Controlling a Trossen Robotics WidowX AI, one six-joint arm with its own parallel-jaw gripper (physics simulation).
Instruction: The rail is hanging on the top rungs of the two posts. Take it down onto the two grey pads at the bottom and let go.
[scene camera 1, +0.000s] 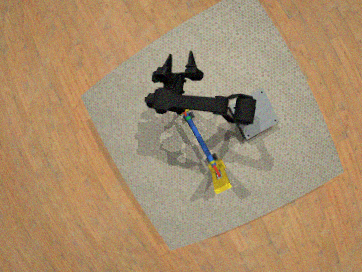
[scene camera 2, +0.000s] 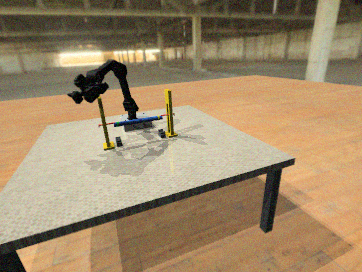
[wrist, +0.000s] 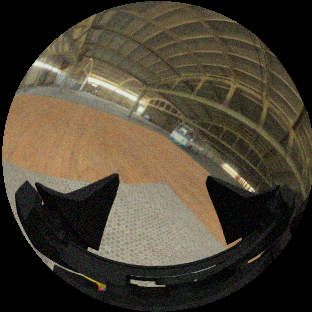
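The blue rail with red ends hangs between the two yellow posts, about halfway up them and above the table. One post stands at the right in scene camera 2, the other post at the left. Two small dark grey pads lie on the table below the rail, near the post feet. My gripper is open and empty, high up beyond the left post and apart from the rail. The rungs are too small to tell.
The arm's grey base plate sits on the hexagon-patterned table. The arm reaches over the end of the rail by the left post. A wooden floor surrounds the table. A bit of yellow and red shows at the wrist view's lower edge.
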